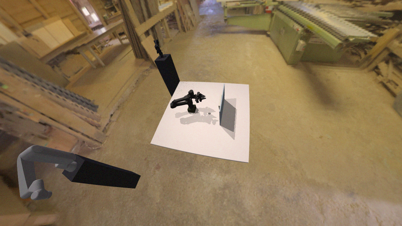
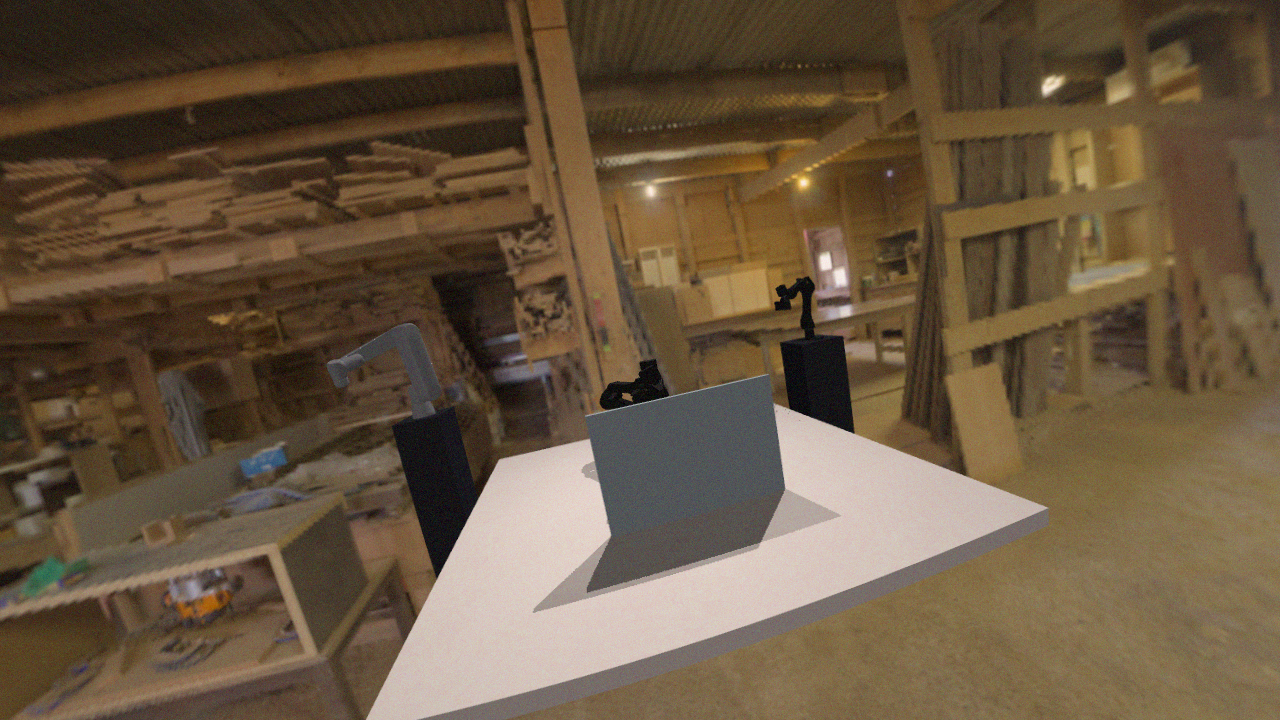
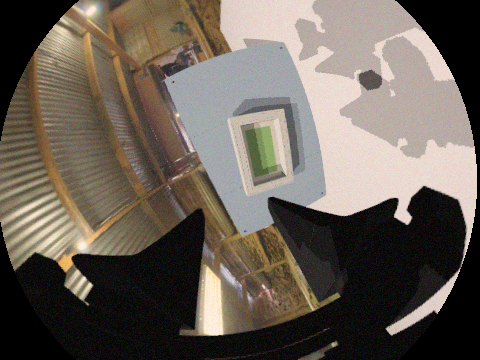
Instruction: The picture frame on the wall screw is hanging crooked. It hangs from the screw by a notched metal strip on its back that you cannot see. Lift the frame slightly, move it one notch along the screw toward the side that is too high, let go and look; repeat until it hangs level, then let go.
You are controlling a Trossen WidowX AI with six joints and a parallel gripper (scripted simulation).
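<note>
Now: gripper tip 200 mm short of the picture frame, 20 mm to the right of it and 90 mm above it. Also, from my gripper tip: wall panel (210 mm ahead, 110 mm below).
</note>
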